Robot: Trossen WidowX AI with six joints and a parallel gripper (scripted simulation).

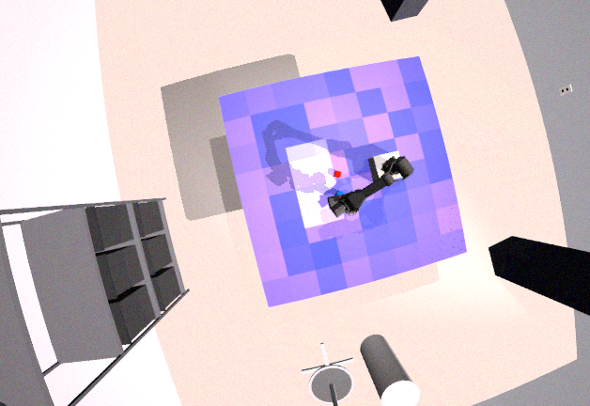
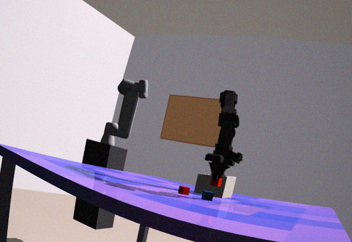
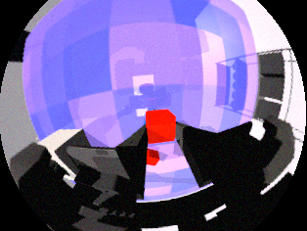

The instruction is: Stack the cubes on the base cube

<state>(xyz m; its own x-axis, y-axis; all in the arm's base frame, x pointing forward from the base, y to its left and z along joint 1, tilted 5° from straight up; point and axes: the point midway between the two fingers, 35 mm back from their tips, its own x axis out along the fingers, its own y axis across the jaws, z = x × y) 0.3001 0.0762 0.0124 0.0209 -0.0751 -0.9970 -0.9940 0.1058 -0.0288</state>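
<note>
Right now the blue cube is 60 mm below my gripper tip and 20 mm to the right of it.
</note>
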